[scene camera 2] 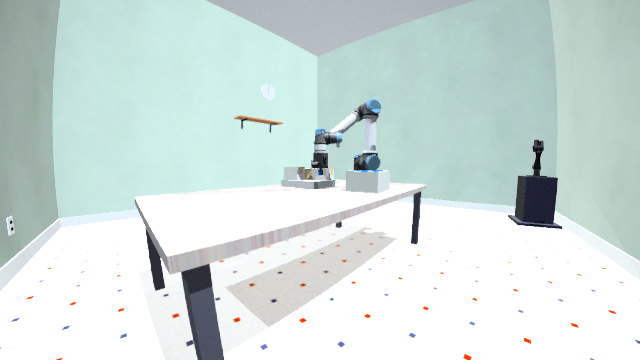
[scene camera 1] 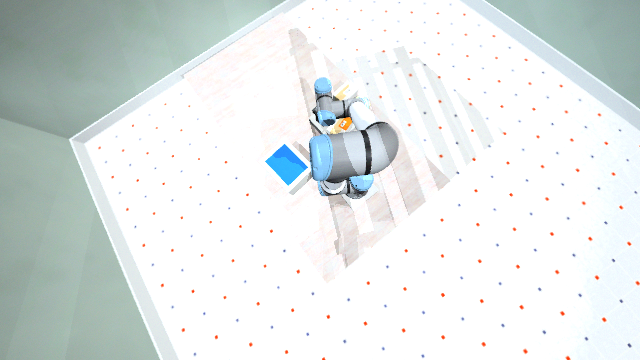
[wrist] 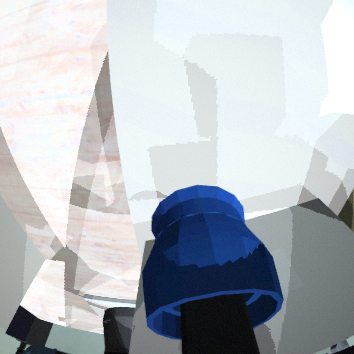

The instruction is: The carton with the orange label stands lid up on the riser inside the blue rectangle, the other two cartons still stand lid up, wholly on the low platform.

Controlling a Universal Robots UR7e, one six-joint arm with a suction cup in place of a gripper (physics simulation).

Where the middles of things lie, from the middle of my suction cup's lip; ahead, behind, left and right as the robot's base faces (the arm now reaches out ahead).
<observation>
Right now the carton with orange label (wrist: 303, 239) is 90 mm behind my suction cup, 40 mm to the right of it and 10 mm below it. From my suction cup the other things lie so: low platform (wrist: 250, 103): 10 mm behind, 120 mm to the right, 80 mm below; riser with blue rectangle (scene camera 1: 284, 162): 30 mm behind, 340 mm to the left, 40 mm below.
</observation>
